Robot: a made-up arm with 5 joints.
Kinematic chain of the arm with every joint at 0, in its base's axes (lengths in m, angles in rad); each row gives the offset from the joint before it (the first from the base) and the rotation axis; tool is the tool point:
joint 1: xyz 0 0 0.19 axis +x
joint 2: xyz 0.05 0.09 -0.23 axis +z
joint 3: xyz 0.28 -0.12 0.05 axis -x
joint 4: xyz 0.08 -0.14 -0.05 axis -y
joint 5: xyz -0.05 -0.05 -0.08 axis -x
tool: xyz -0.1 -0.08 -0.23
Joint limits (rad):
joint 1: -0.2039..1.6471
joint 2: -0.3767..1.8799
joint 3: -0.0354..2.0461
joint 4: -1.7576..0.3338
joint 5: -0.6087..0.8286
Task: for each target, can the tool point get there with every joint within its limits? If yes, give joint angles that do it. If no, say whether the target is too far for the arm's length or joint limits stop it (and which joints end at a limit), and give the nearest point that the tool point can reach.
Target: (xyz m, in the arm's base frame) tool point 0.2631 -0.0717 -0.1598
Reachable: yes | joints 0.7401 0.4420 0.1635 -1.0076 0.1549
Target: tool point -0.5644 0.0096 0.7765
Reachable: no: joint limits stop it (at a limit: joint 3, joint 4, joint 5) | nearest point -0.1814 0.0046 0.4738 | short by 0.488 m
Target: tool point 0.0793 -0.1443 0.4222
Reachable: yes | joints 1.3818 1.1659 1.7665 -1.4148 0.5935
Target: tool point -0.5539 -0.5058 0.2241
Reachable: no: joint limits stop it (at a limit: joint 1, joint 2) | nearest point -0.0709 -0.3919 0.1492 | short by 0.502 m
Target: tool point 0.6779 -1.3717 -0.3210
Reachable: no: too far | nearest point 0.3221 -0.5581 -0.1076 | short by 0.913 m
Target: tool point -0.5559 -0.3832 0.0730
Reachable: no: joint limits stop it (at a limit: joint 1, joint 2) | nearest point -0.0820 -0.3546 0.0719 | short by 0.475 m
